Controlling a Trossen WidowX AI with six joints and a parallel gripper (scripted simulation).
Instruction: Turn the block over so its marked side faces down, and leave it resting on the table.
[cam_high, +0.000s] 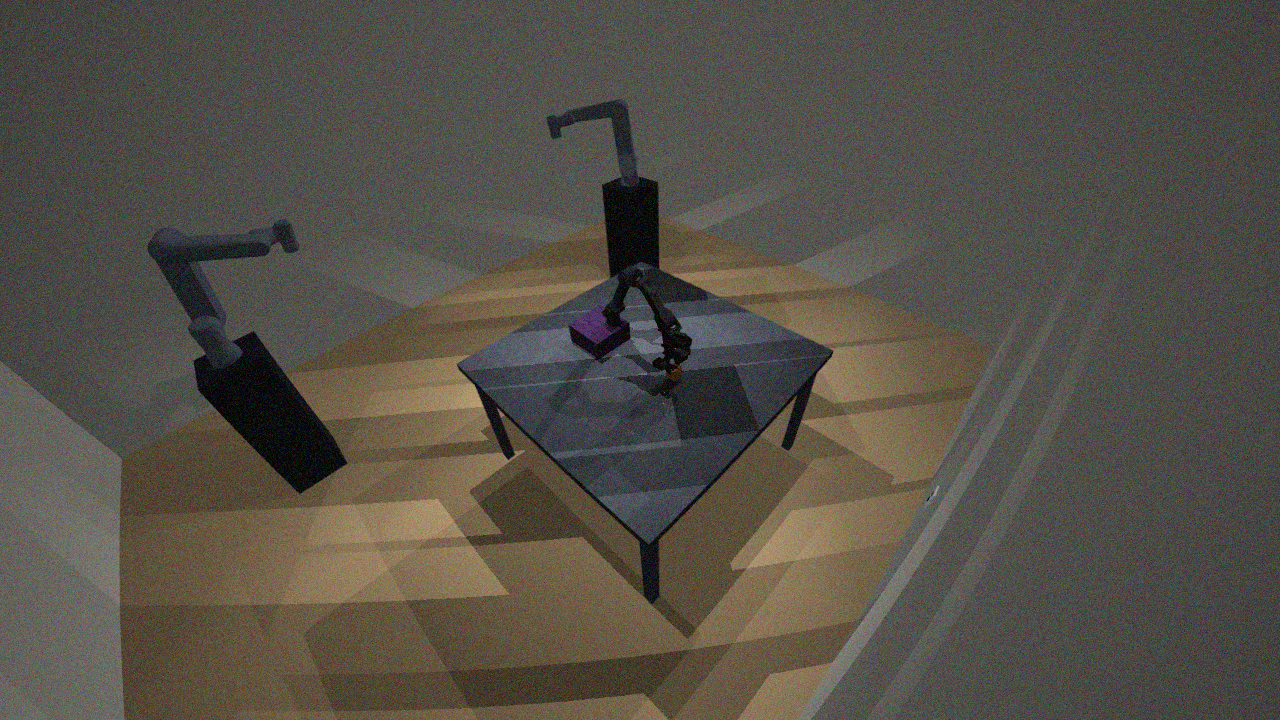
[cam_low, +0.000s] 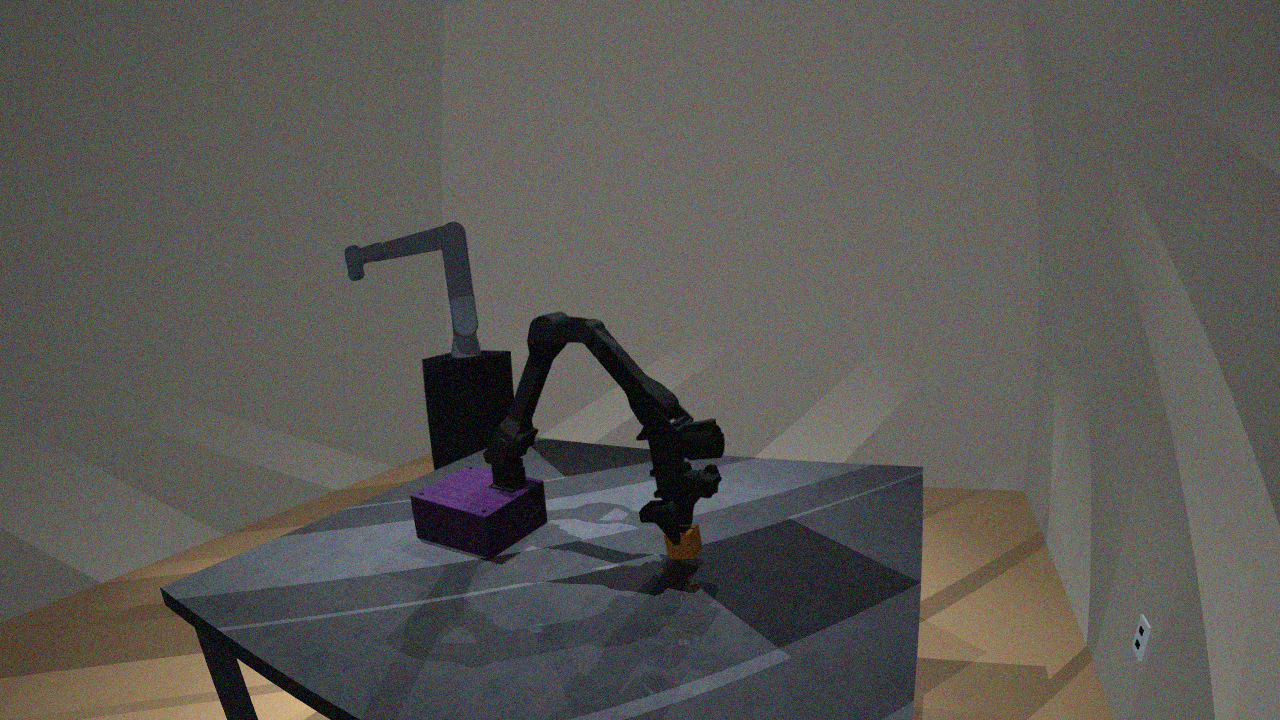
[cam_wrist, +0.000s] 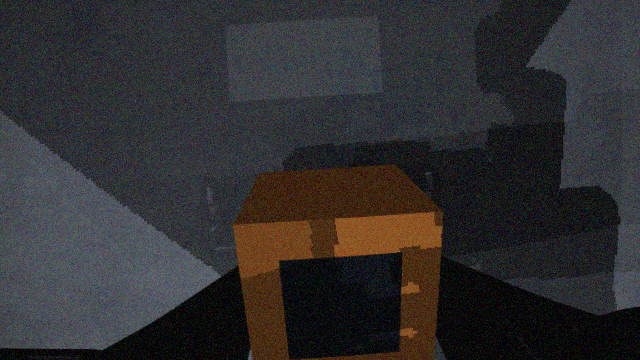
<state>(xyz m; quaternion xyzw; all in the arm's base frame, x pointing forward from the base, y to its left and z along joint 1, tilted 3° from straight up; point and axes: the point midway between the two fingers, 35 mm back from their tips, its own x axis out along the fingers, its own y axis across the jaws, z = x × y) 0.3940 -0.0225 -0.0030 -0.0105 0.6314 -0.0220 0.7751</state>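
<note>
My gripper tip is 1 cm below the orange block.
</note>
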